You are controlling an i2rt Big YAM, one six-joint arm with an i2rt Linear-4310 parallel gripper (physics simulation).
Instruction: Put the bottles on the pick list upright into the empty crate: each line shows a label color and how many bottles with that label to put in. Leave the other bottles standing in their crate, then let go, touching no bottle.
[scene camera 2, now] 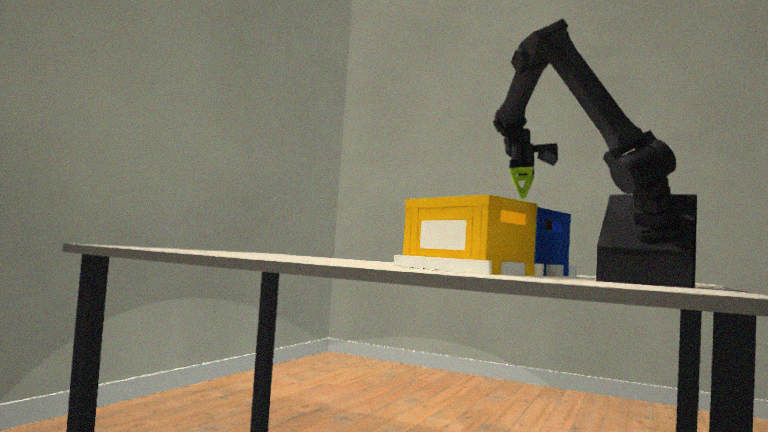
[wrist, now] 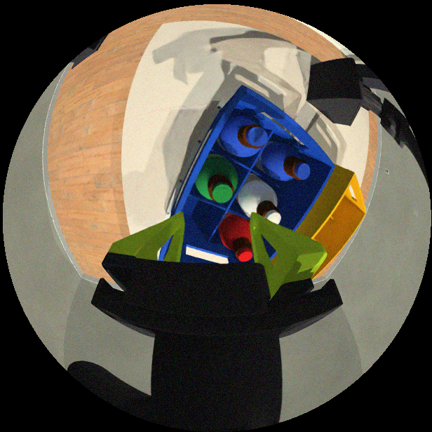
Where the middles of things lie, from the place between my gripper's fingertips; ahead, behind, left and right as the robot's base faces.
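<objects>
My hand is 140 mm above the green bottle (wrist: 217, 179) and 10 mm to the right of it. Going by their middles, that green bottle is the nearest to my hand of the things named here. As for the red bottle (wrist: 234, 230), it is 140 mm below my hand, 120 mm ahead of it and 60 mm to the left of it.
</objects>
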